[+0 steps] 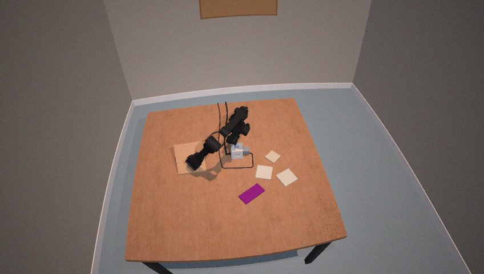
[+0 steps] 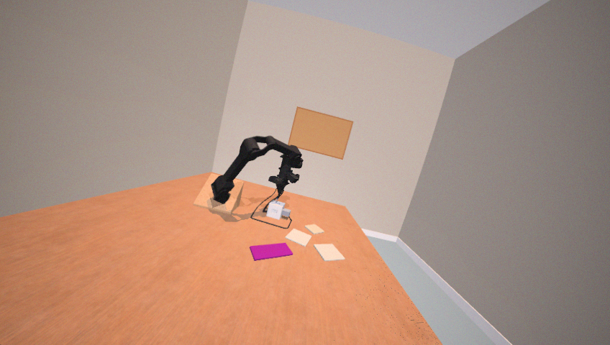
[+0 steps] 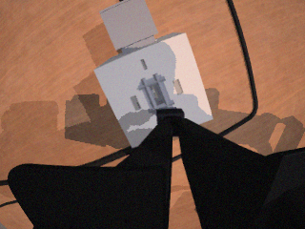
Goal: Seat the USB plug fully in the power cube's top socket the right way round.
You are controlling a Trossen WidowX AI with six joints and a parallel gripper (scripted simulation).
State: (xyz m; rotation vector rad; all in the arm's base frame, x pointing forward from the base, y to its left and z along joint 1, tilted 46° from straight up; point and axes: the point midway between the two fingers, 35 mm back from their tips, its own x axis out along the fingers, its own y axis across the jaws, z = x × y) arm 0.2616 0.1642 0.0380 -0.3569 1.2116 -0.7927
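Now: gripper tip 2 cm above the USB plug. From my gripper tip the other things lie so: magenta card: 7 cm ahead, 31 cm to the right, 13 cm below; then USB socket: 1 cm to the left, 7 cm below.
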